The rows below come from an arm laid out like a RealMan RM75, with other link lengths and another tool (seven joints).
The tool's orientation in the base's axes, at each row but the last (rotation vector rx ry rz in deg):
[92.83, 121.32, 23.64]
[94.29, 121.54, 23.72]
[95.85, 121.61, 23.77]
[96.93, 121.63, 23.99]
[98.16, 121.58, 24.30]
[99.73, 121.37, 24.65]
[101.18, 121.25, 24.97]
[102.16, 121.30, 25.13]
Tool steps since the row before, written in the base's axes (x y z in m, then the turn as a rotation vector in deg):
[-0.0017, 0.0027, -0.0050, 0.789, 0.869, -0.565]
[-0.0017, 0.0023, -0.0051, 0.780, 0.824, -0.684]
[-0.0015, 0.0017, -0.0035, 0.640, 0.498, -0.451]
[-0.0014, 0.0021, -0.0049, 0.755, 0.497, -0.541]
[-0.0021, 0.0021, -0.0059, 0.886, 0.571, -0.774]
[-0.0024, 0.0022, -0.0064, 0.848, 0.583, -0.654]
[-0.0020, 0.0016, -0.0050, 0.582, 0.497, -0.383]
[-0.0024, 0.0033, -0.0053, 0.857, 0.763, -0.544]
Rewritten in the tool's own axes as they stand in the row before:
[0.0038, -0.0031, 0.0033, 0.757, 0.615, 0.863]
[0.0033, -0.0033, 0.0035, 0.733, 0.539, 0.963]
[0.0024, -0.0025, 0.0023, 0.414, 0.452, 0.697]
[0.0029, -0.0030, 0.0036, 0.401, 0.508, 0.831]
[0.0030, -0.0041, 0.0042, 0.473, 0.530, 1.098]
[0.0031, -0.0046, 0.0046, 0.481, 0.554, 0.974]
[0.0022, -0.0037, 0.0036, 0.421, 0.427, 0.611]
[0.0039, -0.0039, 0.0037, 0.650, 0.642, 0.882]

